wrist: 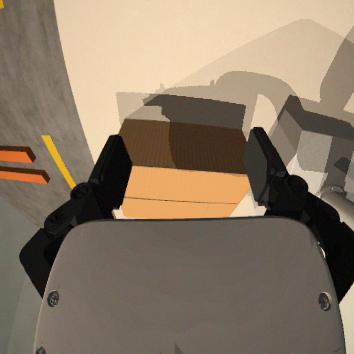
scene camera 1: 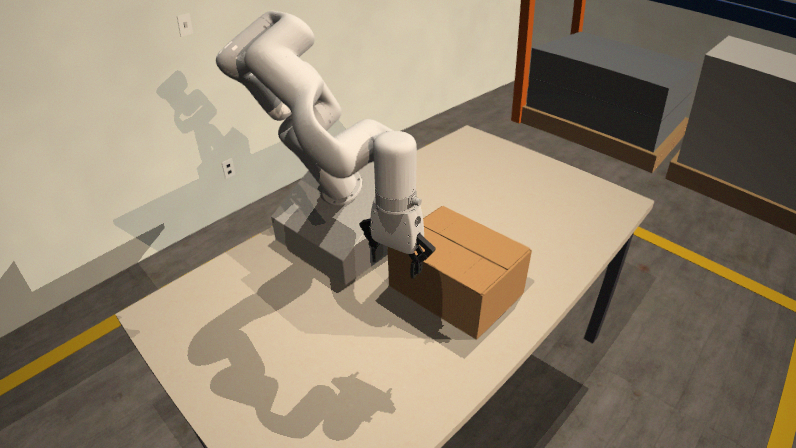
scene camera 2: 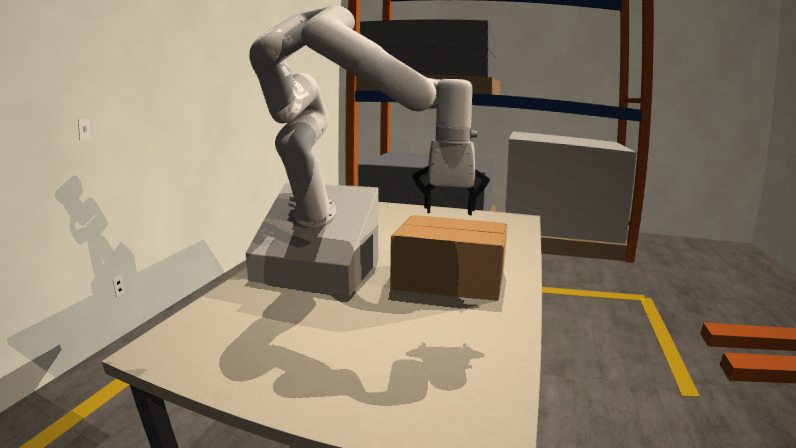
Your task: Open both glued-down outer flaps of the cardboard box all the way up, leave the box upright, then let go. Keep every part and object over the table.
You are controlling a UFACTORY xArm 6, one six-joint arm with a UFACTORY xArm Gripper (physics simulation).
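Where they show: gripper, fingertip midpoint: (wrist: 185, 145) (scene camera 1: 396, 266) (scene camera 2: 449, 212); arm's base at its link origin: (scene camera 1: 342, 187) (scene camera 2: 315, 213).
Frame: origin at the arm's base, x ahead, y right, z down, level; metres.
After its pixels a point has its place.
Observation:
The brown cardboard box (scene camera 1: 504, 300) @(x 0.543, y -0.124, z 0.120 m) (scene camera 2: 423, 267) @(x 0.355, y 0.020, z 0.099 m) (wrist: 145, 142) @(x 0.495, y -0.003, z 0.085 m) stands upright on the table (scene camera 1: 557, 178) @(x 0.201, y -0.809, z 0.174 m) (scene camera 2: 473, 411) @(x 0.637, y 0.472, z 0.174 m) (wrist: 125, 50) @(x 0.570, y 0.143, z 0.174 m). Its top is closed, with a seam running lengthwise between two outer flaps. The near outer flap (scene camera 1: 459, 267) @(x 0.457, y -0.037, z 0.018 m) (scene camera 2: 445, 233) @(x 0.390, y -0.045, z 0.018 m) (wrist: 185, 182) @(x 0.403, y -0.027, z 0.018 m) and the far outer flap (scene camera 1: 484, 239) @(x 0.418, y -0.163, z 0.018 m) (scene camera 2: 462, 222) @(x 0.399, y -0.173, z 0.018 m) (wrist: 175, 209) @(x 0.393, y -0.143, z 0.018 m) both lie flat. My gripper (scene camera 1: 394, 268) @(x 0.463, y 0.154, z -0.094 m) (scene camera 2: 449, 212) @(x 0.463, y 0.154, z -0.094 m) (wrist: 185, 145) @(x 0.463, y 0.154, z -0.094 m) points down, open and empty. In scene camera 2 its fingertips show a little above the box top, apart from it. My gripper's palm hides part of the top in the wrist view.
The grey robot base block (scene camera 1: 311, 253) @(x 0.055, y 0.155, z 0.134 m) (scene camera 2: 300, 273) @(x 0.050, y 0.157, z 0.126 m) (wrist: 325, 120) @(x 0.060, y 0.154, z 0.160 m) stands beside the box, on its left in scene camera 2. The table's right edge runs past the box's other end. A storage rack (scene camera 1: 524, 55) (scene camera 2: 646, 111) with large grey boxes stands beyond the table.

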